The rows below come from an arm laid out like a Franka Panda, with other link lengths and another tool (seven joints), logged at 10 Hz.
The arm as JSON. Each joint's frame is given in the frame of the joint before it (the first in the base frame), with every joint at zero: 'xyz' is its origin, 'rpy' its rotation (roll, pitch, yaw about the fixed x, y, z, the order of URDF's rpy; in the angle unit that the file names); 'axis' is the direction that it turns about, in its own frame. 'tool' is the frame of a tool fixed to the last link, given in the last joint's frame.
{
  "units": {
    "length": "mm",
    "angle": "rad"
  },
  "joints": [
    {
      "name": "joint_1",
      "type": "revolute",
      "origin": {
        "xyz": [
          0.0,
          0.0,
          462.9
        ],
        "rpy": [
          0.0,
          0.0,
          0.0
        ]
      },
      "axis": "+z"
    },
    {
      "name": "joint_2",
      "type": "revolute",
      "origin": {
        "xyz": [
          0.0,
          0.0,
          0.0
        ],
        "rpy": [
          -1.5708,
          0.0,
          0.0
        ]
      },
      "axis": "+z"
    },
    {
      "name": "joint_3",
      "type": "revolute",
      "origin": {
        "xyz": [
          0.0,
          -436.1,
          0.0
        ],
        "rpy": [
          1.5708,
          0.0,
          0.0
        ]
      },
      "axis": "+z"
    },
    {
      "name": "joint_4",
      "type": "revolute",
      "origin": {
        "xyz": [
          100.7,
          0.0,
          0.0
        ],
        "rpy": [
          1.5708,
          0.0,
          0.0
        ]
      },
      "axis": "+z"
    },
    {
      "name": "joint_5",
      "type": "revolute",
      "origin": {
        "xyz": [
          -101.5,
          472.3,
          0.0
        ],
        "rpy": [
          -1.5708,
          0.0,
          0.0
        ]
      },
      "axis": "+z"
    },
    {
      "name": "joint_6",
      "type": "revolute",
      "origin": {
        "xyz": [
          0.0,
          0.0,
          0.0
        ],
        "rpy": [
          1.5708,
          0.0,
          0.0
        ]
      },
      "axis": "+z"
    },
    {
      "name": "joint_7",
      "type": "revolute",
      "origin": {
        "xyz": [
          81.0,
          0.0,
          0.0
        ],
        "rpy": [
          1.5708,
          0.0,
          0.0
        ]
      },
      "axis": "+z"
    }
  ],
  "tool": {
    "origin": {
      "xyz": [
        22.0,
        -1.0,
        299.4
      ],
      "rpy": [
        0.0,
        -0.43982,
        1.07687
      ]
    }
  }
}
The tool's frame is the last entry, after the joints.
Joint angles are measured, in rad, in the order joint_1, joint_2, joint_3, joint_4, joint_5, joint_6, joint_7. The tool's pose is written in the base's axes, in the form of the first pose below.
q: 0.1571 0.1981 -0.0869 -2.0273 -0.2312 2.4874 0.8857
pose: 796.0 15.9 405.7 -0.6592 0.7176 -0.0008 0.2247
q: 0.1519 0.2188 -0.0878 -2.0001 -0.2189 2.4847 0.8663
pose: 806.6 13.3 405.1 -0.6607 0.7159 0.0002 0.2258
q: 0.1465 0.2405 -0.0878 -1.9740 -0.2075 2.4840 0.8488
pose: 817.1 11.2 403.2 -0.6621 0.7142 0.0013 0.2271
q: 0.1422 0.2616 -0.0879 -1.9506 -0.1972 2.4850 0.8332
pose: 826.8 9.8 400.3 -0.6636 0.7124 0.0023 0.2282
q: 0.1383 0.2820 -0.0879 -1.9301 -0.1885 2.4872 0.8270
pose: 835.3 8.3 396.2 -0.6623 0.7130 0.0030 0.2300
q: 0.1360 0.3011 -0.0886 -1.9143 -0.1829 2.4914 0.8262
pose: 842.2 7.1 390.6 -0.6604 0.7144 0.0033 0.2312
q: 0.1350 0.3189 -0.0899 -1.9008 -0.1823 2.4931 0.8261
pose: 847.5 5.7 384.3 -0.6599 0.7153 0.0034 0.2299
